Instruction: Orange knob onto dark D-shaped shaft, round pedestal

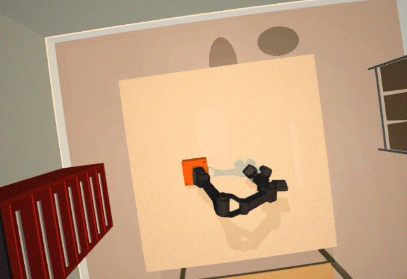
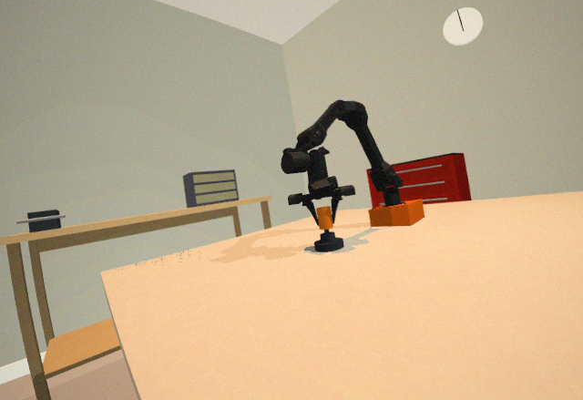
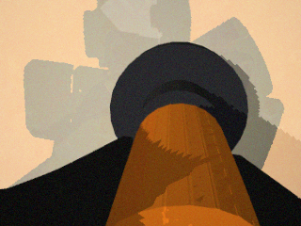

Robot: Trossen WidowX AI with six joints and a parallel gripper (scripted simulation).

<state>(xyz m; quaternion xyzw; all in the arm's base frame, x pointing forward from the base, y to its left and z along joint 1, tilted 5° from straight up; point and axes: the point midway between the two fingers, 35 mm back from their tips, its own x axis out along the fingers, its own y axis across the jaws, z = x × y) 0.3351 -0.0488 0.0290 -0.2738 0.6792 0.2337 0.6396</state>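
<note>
Right now the orange knob is 2 cm above my gripper tip. From my gripper tip the other things lie so: dark round pedestal (4 cm below).
</note>
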